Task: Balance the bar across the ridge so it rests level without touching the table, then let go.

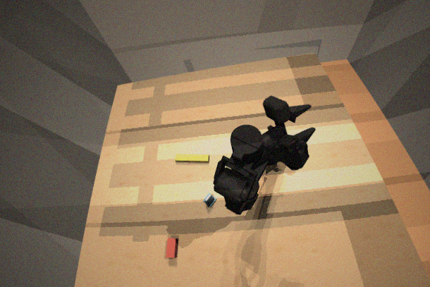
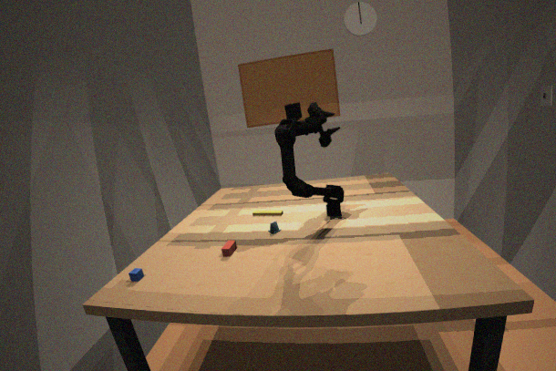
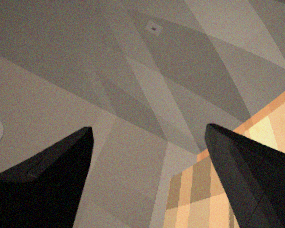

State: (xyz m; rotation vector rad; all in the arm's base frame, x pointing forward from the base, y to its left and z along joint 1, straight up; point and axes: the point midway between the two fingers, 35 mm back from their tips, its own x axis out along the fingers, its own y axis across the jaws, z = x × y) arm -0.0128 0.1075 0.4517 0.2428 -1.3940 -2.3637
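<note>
Right now the yellow bar is 45 cm below my gripper tip, 39 cm ahead of it and 14 cm to the right of it. The rest, counted from my gripper tip: red block: 48 cm ahead, 44 cm below, 22 cm to the left; then small blue cube: 78 cm ahead, 44 cm below, 41 cm to the left.
</note>
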